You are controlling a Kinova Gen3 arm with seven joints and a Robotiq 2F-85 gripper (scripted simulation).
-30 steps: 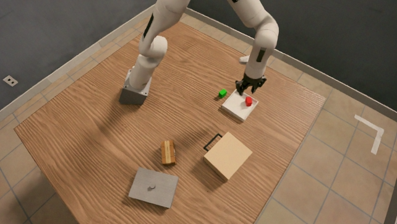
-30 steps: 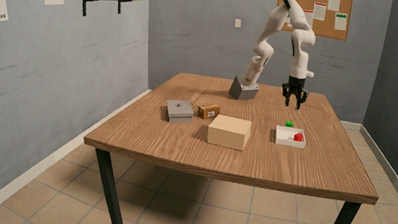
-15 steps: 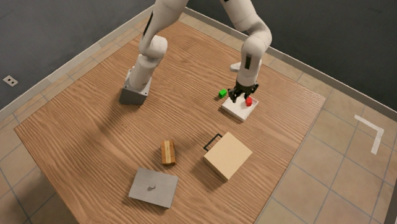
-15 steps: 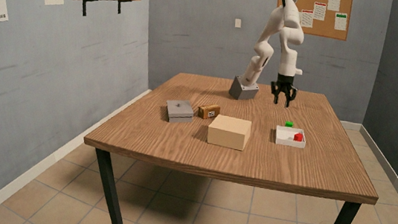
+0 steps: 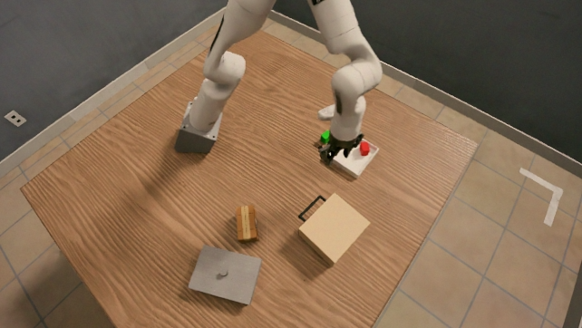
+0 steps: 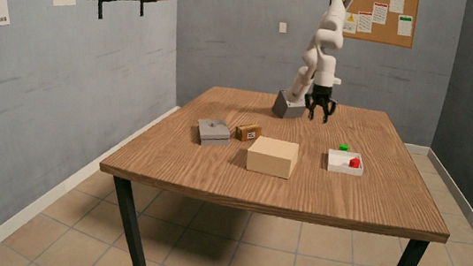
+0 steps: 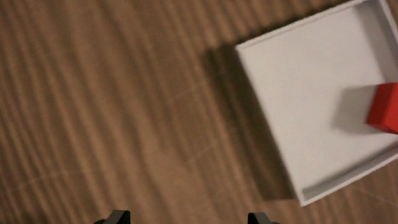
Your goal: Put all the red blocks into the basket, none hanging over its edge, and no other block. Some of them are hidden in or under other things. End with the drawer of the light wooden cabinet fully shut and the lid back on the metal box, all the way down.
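My hand is 460 mm to the left of the grey lid, 140 mm above it and 50 mm short of it. The rest, counted from my hand: white basket: 180 mm below, 140 mm to the left, 50 mm behind; then green block: 170 mm below, 160 mm behind, 110 mm to the left; then light wooden cabinet: 150 mm below, 130 mm ahead, 110 mm to the right.
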